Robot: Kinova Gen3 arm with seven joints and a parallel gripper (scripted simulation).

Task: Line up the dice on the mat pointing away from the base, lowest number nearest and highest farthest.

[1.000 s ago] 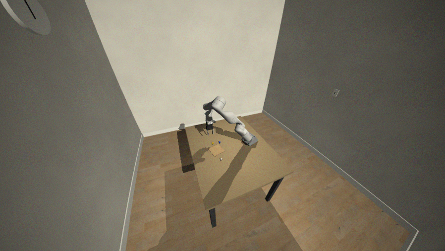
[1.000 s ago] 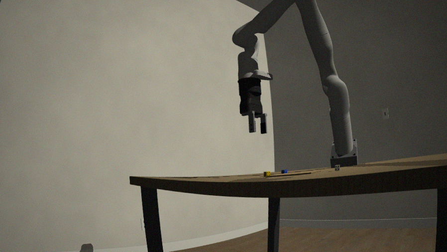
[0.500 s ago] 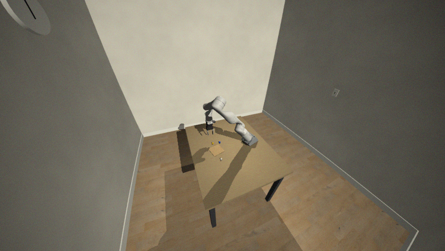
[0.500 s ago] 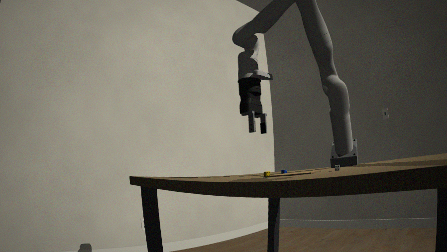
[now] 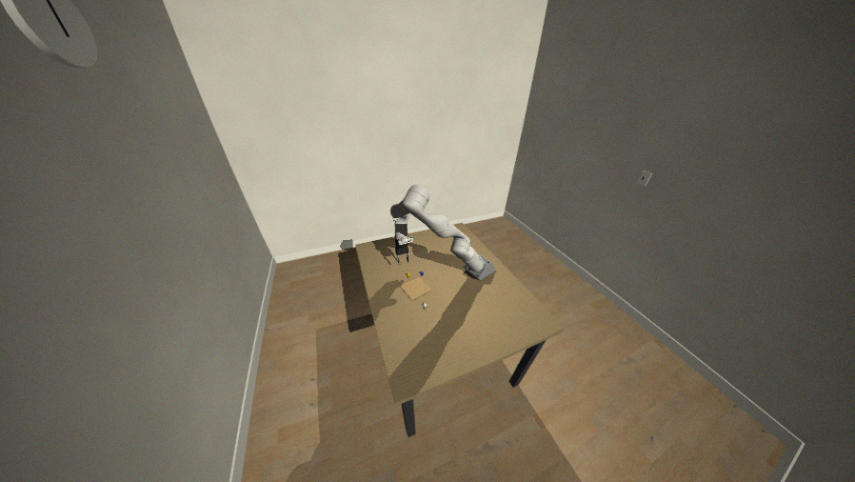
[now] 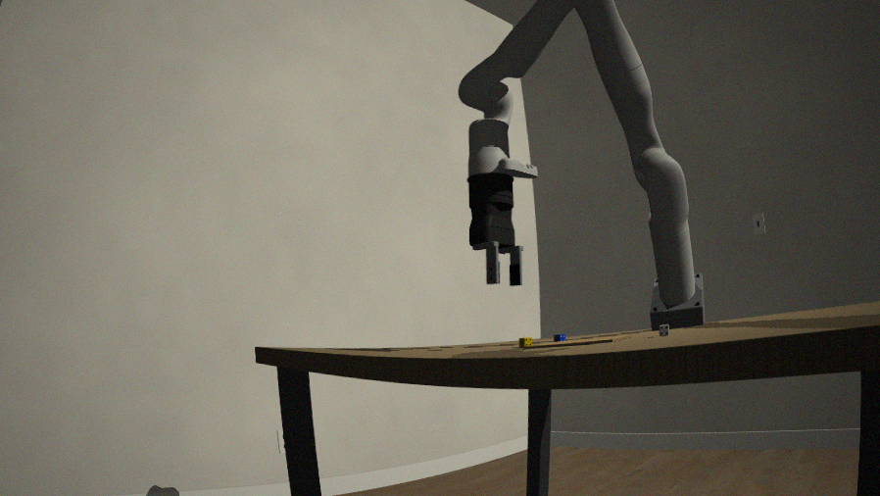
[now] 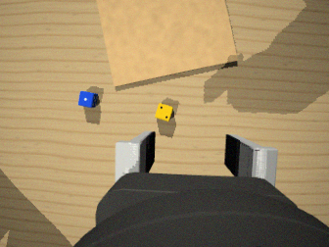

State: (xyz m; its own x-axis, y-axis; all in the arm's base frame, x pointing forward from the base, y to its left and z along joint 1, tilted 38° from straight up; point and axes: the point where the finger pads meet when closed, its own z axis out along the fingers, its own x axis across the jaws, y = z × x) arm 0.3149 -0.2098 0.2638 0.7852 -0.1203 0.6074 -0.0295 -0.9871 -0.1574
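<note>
My hand is 11 cm above the yellow die, 2 cm to the right of it and 2 cm past it. From my hand the other things lie so: white die 28 cm to the left, 11 cm below, 3 cm behind; blue die 11 cm below, 11 cm behind, 4 cm to the left; tan mat 13 cm to the left, 12 cm below, 3 cm behind.
</note>
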